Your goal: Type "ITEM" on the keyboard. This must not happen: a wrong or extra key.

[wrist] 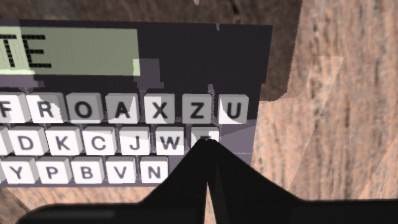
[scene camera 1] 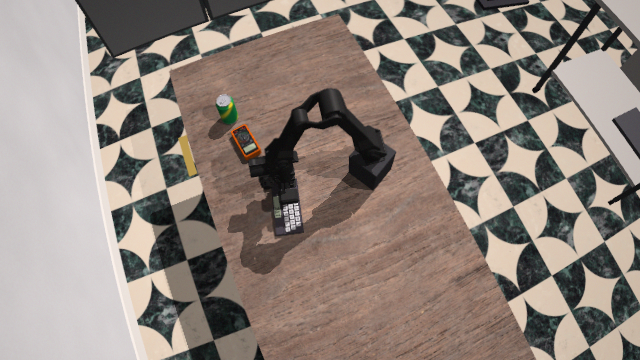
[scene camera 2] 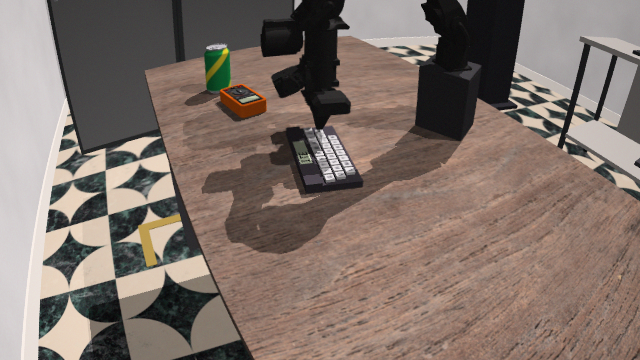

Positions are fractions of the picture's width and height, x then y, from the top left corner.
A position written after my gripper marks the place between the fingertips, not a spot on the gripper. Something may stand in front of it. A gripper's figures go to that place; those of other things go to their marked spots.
Labels:
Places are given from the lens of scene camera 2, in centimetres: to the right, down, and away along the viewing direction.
my gripper (scene camera 2: 0.50,0.36): 0, -9, 77
green soda can (scene camera 2: 0.34,0.16): -25, -30, 92

